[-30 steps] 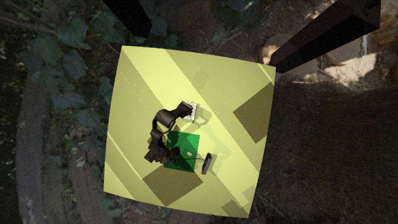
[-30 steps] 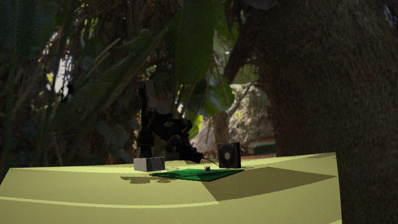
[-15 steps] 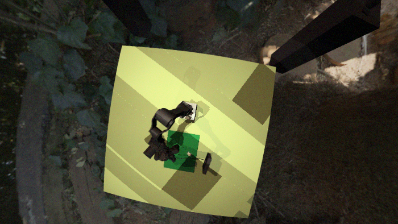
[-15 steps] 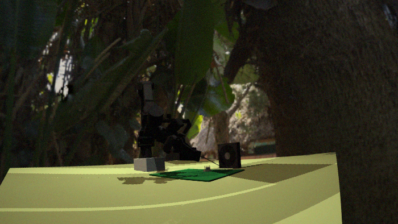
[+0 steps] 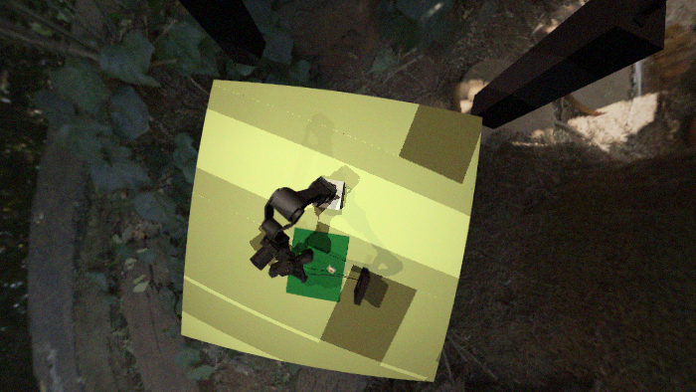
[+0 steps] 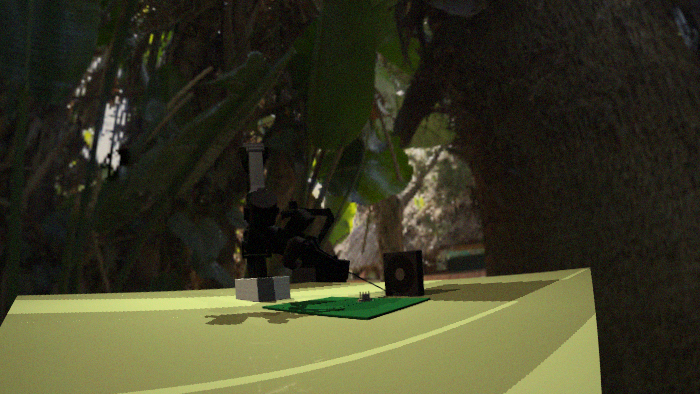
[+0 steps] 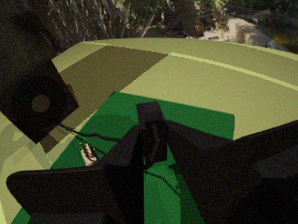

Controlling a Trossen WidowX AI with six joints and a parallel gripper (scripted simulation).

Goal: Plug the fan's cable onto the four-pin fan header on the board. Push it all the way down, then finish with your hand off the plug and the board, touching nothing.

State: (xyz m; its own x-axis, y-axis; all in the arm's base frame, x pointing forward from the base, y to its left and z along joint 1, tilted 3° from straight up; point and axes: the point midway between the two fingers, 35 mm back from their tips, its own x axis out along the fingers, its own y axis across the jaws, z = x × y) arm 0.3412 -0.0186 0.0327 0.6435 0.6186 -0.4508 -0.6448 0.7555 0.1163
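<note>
My gripper tip is 110 mm above the green board, 40 mm to the right of it and 30 mm past it. The rest, counted from my gripper tip: dark plug: 10 mm below; four-pin header: 100 mm to the left, 100 mm below, 30 mm behind; black fan: 230 mm to the left, 40 mm below, 20 mm behind.
</note>
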